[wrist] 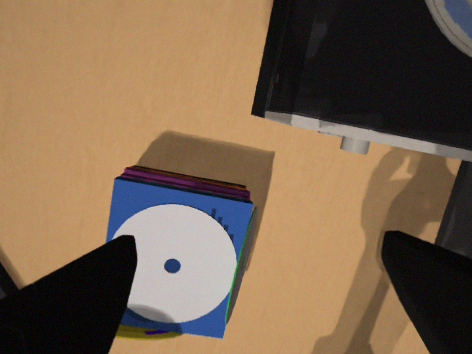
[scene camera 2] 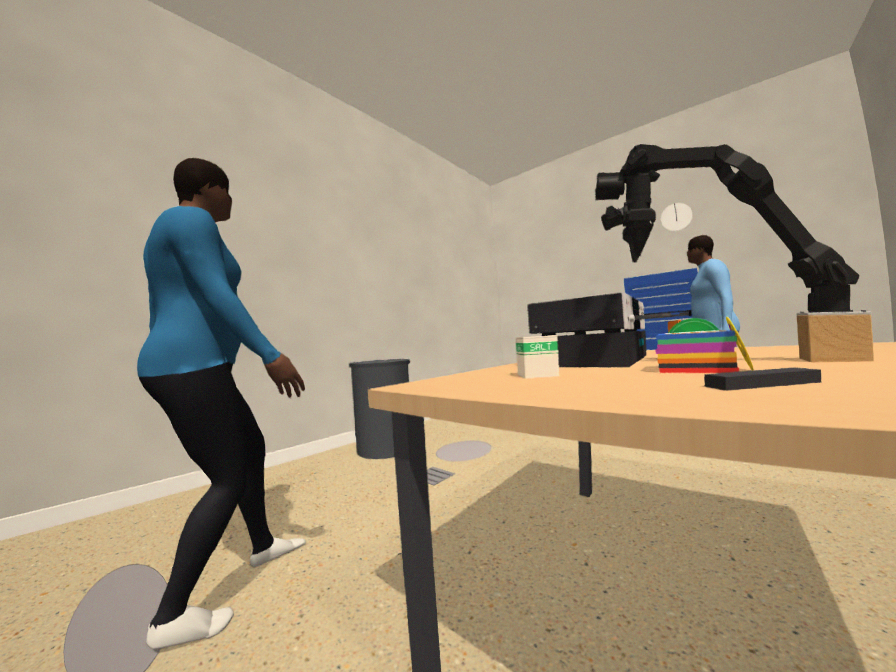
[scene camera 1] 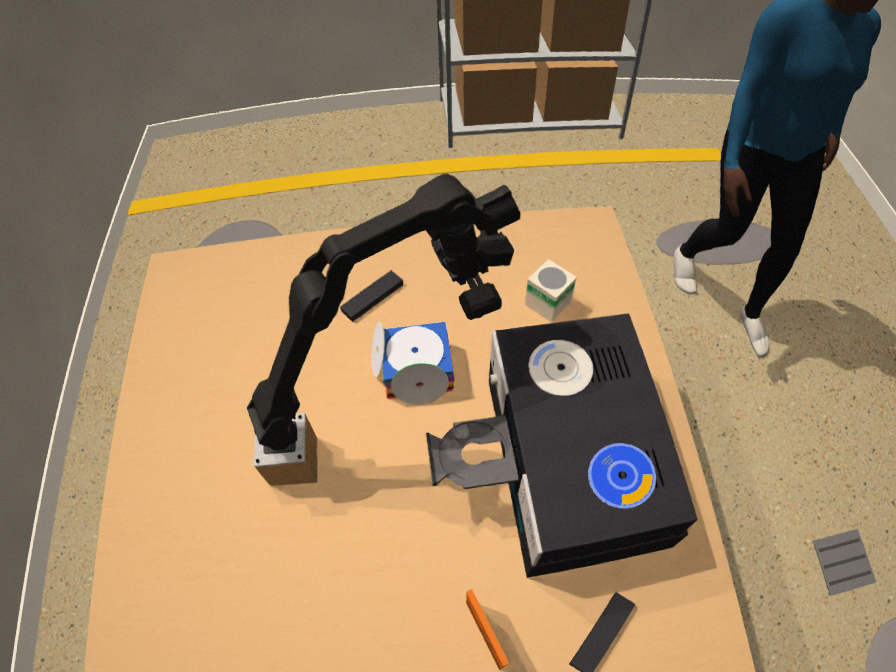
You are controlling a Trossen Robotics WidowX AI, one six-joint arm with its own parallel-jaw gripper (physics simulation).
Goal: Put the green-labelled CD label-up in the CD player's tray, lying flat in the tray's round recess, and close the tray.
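Places are measured from the arm's base along level axes (x ahead, y left, z up), in centimetres.
Pixels of known places: gripper, fingertip midpoint: [wrist: 260, 245] [scene camera 2: 636, 259]; arm's base, link origin: [scene camera 2: 829, 312] [scene camera 1: 280, 437].
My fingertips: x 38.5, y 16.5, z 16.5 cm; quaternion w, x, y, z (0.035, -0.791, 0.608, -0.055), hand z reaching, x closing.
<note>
Ahead of a thing's pixels: the offset from my fingertips to its top centre. "*": to the spot under its first point.
The green-labelled CD @(dx -10.8, dy -4.1, dz -15.9 cm) [scene camera 1: 419, 389] [scene camera 2: 693, 325] [wrist: 243, 267] leans steeply against the side of the case stack @(* dx -4.8, dy +0.9, dz -19.3 cm) [scene camera 1: 446, 355] [scene camera 2: 696, 347] [wrist: 135, 190]. Its grey underside faces outward; its green label faces the stack. The CD player [scene camera 1: 553, 434] [scene camera 2: 575, 315] [wrist: 350, 75] sits on another dark unit. Its tray @(dx +2.3, dy -23.6, dz -13.2 cm) [scene camera 1: 434, 460] [scene camera 2: 662, 315] is out, and its round recess holds no disc. My gripper [scene camera 1: 479, 299] [scene camera 2: 636, 256] [wrist: 260, 245] is open and empty, high above the table, between the stack and the player. In the wrist view the left finger overlaps the stack.
A yellow disc @(dx -19.3, dy +5.6, dz -16.2 cm) [scene camera 1: 377, 350] [scene camera 2: 739, 343] [wrist: 150, 332] leans on the stack's other side. A pale disc @(dx +15.6, dy -11.1, dz -7.6 cm) [scene camera 1: 539, 368] and a blue disc @(dx +22.5, dy -33.6, dz -7.6 cm) [scene camera 1: 600, 475] lie on the player. A salt box @(dx +20.7, dy +18.1, dz -17.9 cm) [scene camera 1: 551, 290] [scene camera 2: 537, 357], dark bars @(dx -20.8, dy +24.1, dz -25.5 cm) [scene camera 1: 372, 295] @(dx +18.8, dy -58.2, dz -25.5 cm) [scene camera 1: 602, 632] and an orange bar @(dx -2.8, dy -55.3, dz -15.0 cm) [scene camera 1: 486, 628] are on the table.
</note>
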